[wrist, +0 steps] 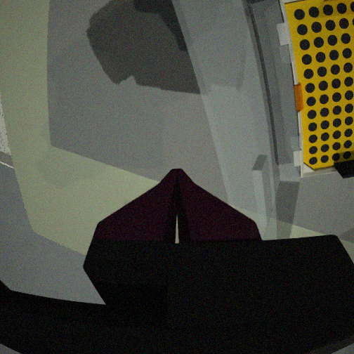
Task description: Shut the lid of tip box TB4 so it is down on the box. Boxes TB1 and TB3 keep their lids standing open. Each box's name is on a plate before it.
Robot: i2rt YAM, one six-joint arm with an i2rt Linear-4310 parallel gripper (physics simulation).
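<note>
Tip box TB4 is at the upper right in the wrist view, cut off by the frame's edge, with a yellow rack full of dark round holes. Its name plate does not show. Its clear lid stands open on the box's left side, its see-through panel reaching down toward the middle. My gripper is shut and empty, with its dark red fingertips together. The tips are to the left of the lid's lower part in the view; the distance in height is hard to tell. TB1 and TB3 do not show.
A dark shadow falls on the grey mat at the upper middle. A pale green surface runs along the left and below the mat. A sliver of speckled surface shows at the far left edge.
</note>
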